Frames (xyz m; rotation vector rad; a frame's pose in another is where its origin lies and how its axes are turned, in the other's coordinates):
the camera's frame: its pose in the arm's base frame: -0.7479 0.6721 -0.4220 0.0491 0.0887 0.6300
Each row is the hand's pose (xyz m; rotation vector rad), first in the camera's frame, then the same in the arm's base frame.
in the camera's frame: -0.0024 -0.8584 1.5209 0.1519 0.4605 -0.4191
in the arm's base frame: -0.0981 -0.0507 1.0290 0.0299 0.5778 0.2043
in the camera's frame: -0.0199 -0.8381 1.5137 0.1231 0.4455 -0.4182
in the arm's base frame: -0.1248 -0.0445 1.0245 0.0074 0.5547 0.2071
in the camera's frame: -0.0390 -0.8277 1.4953 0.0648 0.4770 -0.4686
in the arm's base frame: -0.1481 -0.0471 1.0082 -0.0599 0.5658 0.1589
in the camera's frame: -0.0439 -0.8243 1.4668 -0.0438 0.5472 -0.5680
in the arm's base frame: -0.1568 -0.0467 0.9805 -0.1883 0.5966 0.0620
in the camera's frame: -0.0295 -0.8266 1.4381 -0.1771 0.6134 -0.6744
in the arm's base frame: -0.1467 -0.0395 0.9507 -0.3375 0.6151 -0.0430
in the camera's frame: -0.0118 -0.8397 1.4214 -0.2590 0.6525 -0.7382
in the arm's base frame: -0.1264 -0.0393 0.9320 -0.4279 0.6246 -0.1070
